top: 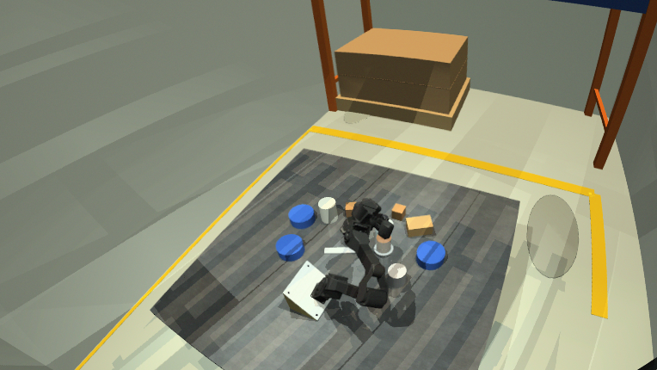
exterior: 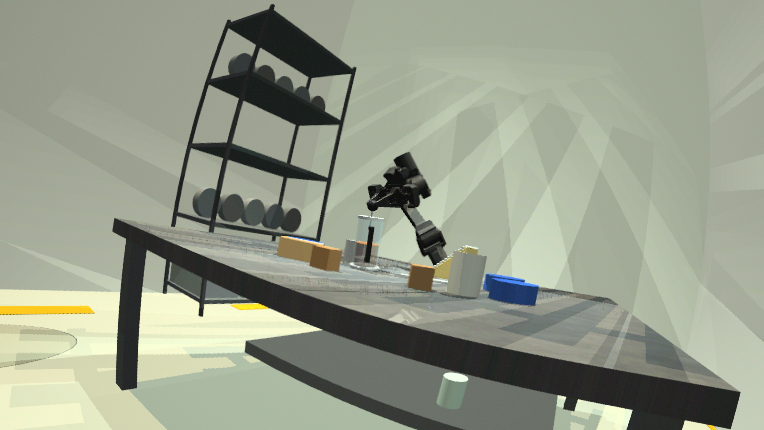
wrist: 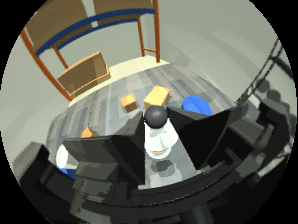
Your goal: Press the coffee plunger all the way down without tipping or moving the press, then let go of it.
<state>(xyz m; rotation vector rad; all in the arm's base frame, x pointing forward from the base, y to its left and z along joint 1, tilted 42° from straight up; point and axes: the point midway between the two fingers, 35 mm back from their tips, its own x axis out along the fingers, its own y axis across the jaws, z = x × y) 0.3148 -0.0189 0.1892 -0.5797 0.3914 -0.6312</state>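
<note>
My gripper tip is 90 mm above the coffee press and 10 mm to the right of it. Also, from my gripper tip: tan box (150 mm below, 130 mm ahead, 110 mm to the right); then white cylinder (310 mm to the left, 130 mm below, 90 mm ahead).
</note>
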